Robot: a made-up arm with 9 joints.
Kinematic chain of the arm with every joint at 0, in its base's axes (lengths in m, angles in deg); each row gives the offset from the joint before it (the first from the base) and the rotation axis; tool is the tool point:
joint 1: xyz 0 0 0.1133 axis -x
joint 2: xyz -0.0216 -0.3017 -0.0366 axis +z
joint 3: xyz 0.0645 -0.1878 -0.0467 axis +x
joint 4: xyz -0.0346 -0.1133 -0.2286 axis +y
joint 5: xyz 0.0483 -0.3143 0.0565 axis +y
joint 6: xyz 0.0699 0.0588 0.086 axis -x
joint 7: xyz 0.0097 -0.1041 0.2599 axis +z
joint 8: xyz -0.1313 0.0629 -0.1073 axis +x
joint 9: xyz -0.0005 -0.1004 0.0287 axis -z
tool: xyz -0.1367 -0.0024 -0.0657
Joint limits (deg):
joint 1: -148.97..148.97
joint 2: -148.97..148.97
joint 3: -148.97..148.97
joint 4: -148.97..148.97
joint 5: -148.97..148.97
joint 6: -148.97..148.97
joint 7: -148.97..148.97
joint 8: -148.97..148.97
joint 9: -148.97..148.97
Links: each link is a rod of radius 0.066 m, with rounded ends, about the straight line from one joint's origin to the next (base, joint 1, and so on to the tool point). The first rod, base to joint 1, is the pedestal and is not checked.
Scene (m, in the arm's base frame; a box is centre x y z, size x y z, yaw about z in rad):
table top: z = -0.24
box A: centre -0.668 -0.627 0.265 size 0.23 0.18 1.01 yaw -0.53
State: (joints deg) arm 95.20 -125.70 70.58 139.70 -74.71 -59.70 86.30 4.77 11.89
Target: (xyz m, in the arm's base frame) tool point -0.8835 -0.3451 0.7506
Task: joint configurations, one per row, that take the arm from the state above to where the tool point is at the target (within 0.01 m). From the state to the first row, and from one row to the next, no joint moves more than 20 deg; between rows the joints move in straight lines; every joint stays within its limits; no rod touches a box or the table.
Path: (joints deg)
1: 108.64 -114.18 85.82 142.02 -71.34 -53.26 88.42 -11.07 9.56
2: 122.08 -102.65 101.07 144.34 -67.97 -46.83 90.53 -26.91 7.23
3: 135.53 -91.13 116.31 146.65 -64.60 -40.39 92.65 -42.75 4.90
4: 148.97 -79.60 131.56 148.97 -61.23 -33.96 94.77 -58.59 2.57
5: 140.46 -78.11 112.84 146.02 -63.67 -32.75 96.09 -51.04 1.47
6: 131.95 -76.62 94.11 143.06 -66.12 -31.54 97.41 -43.49 0.38
7: 123.44 -75.13 75.39 140.11 -68.56 -30.34 98.73 -35.93 -0.71
8: 114.93 -73.64 56.67 137.16 -71.01 -29.13 100.06 -28.38 -1.81
9: 106.42 -72.15 37.95 134.20 -73.46 -27.93 101.38 -20.83 -2.90
10: 97.91 -70.66 19.22 131.25 -75.90 -26.72 102.70 -13.27 -3.99
11: 107.97 -81.44 14.93 130.47 -78.03 -28.33 97.42 -10.42 0.05
12: 118.03 -92.21 10.63 129.69 -80.15 -29.94 92.14 -7.58 4.10

